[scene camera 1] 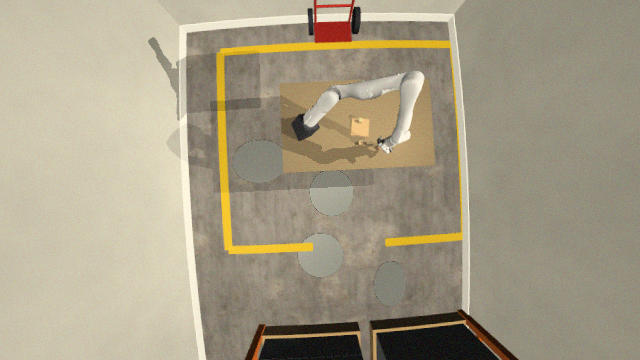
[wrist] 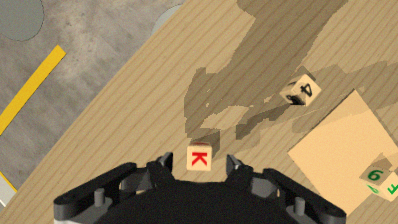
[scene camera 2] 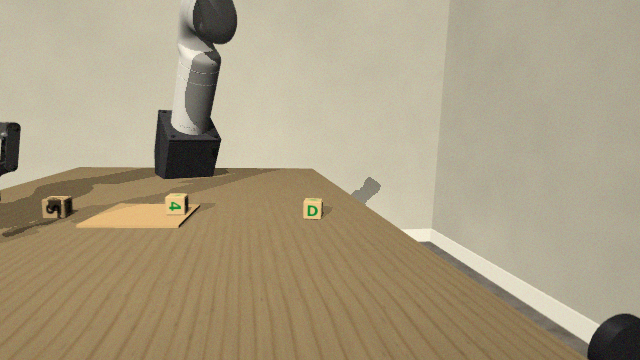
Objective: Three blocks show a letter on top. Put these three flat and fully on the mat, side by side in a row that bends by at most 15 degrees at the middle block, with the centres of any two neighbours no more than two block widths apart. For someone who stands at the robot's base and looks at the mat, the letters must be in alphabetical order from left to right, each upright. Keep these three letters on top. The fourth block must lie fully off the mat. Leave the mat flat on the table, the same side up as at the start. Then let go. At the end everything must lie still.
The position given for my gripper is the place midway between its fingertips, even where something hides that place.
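There is a tan mat [scene camera 2: 122,215] that I can see, and I can see my own gripper [wrist: 199,162] too.
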